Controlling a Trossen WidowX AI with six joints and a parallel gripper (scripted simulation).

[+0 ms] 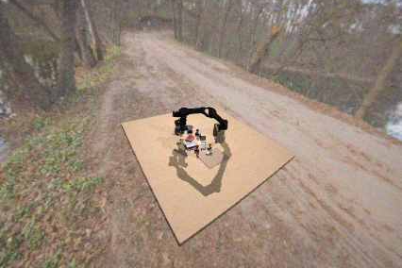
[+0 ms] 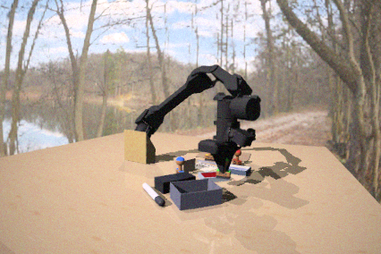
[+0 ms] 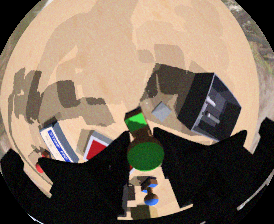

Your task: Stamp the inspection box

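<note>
The red ink pad is 50 mm behind my gripper tip, 70 mm to the left of it and 50 mm below it. Also, from my gripper tip: dark tray: 40 mm behind, 120 mm to the right, 40 mm below; then green-knobbed stamp: right at my gripper tip; then black block: 130 mm behind, 60 mm to the right, 40 mm below.
</note>
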